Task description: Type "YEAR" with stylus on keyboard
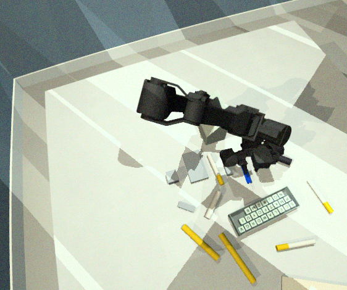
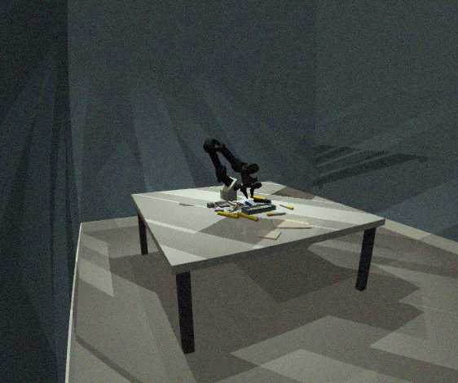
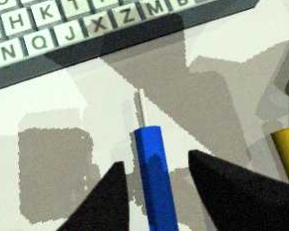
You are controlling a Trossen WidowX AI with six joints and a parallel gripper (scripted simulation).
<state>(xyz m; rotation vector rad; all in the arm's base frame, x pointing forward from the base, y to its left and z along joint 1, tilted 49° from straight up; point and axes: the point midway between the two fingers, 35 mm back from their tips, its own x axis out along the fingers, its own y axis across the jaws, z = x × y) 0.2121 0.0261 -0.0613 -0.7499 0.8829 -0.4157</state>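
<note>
Now: gripper tip 40 mm above the blue pen and 10 mm short of it. The rest, counted from my gripper tip: white stick: 140 mm to the right, 60 mm ahead, 40 mm below; paper sheet: 420 mm ahead, 60 mm to the left, 50 mm below; dark grey rod: 120 mm to the left, 50 mm behind, 40 mm below.
</note>
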